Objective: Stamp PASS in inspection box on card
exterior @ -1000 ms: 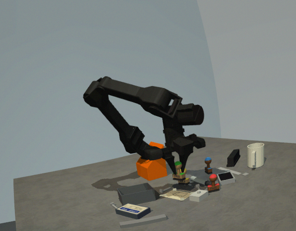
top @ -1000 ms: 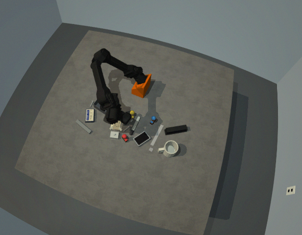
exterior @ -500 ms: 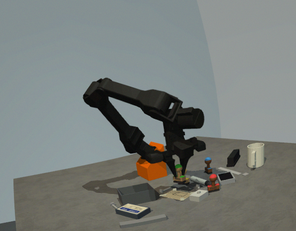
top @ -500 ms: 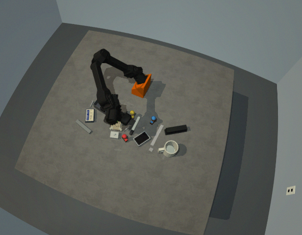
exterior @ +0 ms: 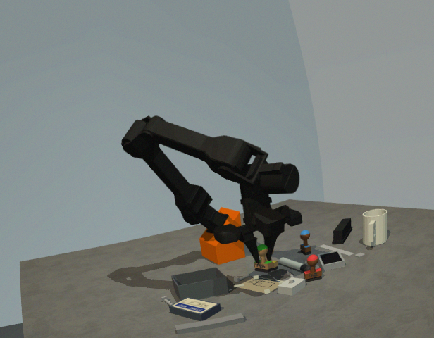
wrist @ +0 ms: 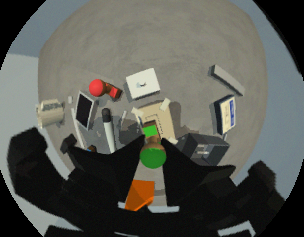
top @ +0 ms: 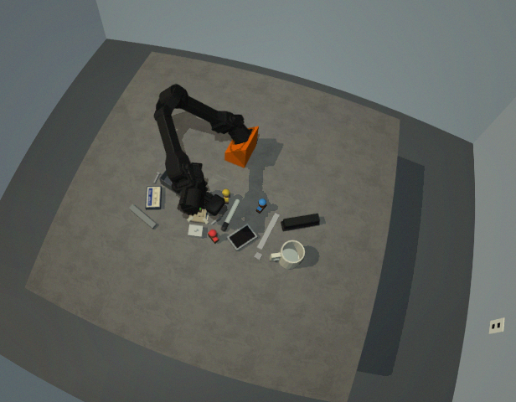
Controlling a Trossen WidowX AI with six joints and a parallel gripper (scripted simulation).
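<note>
The cream card lies 60 mm below my gripper tip, 10 mm to the right of it and 10 mm behind it. Round my gripper tip: yellow-topped HOLD stamp (80 mm behind, 70 mm to the left, 40 mm below); then marker (110 mm to the left, 50 mm below, 10 mm behind); then green-topped PASS stamp (right at my gripper tip).
</note>
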